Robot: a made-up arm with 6 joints. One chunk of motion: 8 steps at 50 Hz.
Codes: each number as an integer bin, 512 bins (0 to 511) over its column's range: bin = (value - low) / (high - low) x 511, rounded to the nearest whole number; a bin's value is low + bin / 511 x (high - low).
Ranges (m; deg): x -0.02..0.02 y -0.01..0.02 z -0.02..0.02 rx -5..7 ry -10..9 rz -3..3
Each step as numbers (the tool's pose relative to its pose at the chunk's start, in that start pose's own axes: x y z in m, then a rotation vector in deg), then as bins.
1 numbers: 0.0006 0.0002 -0.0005 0.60 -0.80 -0.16
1 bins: 263 174 249 238 247 242
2 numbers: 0.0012 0.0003 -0.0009 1.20 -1.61 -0.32
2 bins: 271 175 244 264 226 228
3 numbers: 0.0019 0.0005 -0.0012 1.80 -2.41 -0.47
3 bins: 280 179 240 290 204 215
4 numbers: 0.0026 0.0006 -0.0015 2.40 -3.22 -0.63
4 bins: 289 181 236 315 182 202
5 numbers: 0.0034 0.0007 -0.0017 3.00 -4.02 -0.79
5 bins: 299 182 234 341 161 188
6 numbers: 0.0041 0.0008 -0.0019 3.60 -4.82 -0.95
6 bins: 308 184 231 366 139 175
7 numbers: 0.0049 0.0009 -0.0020 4.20 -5.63 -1.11
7 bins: 318 186 230 392 118 161
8 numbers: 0.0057 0.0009 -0.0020 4.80 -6.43 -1.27
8 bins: 328 186 230 417 96 147
